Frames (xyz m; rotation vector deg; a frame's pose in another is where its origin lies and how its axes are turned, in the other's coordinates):
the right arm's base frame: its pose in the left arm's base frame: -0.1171 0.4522 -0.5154 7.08 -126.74 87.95
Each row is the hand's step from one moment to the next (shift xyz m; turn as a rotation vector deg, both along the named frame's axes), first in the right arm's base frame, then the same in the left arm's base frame.
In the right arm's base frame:
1: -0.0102 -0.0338 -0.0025 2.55 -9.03 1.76
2: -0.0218 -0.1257 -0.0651 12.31 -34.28 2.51
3: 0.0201 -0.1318 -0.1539 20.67 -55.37 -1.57
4: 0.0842 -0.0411 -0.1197 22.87 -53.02 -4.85
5: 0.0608 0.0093 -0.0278 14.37 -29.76 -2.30
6: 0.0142 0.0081 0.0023 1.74 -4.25 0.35
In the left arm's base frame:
1: 0.0206 -0.0123 0.0260 0.04 -4.58 8.38
2: 0.0793 0.0077 0.1190 -0.94 -13.13 34.05
3: 0.0707 0.0934 0.1666 -0.51 -15.96 56.93
4: -0.0261 0.1079 0.1039 -2.23 -11.71 56.71
5: -0.0491 0.0394 0.0244 -2.76 -6.69 32.33
6: -0.0160 0.0035 -0.0020 -0.32 -1.63 4.30

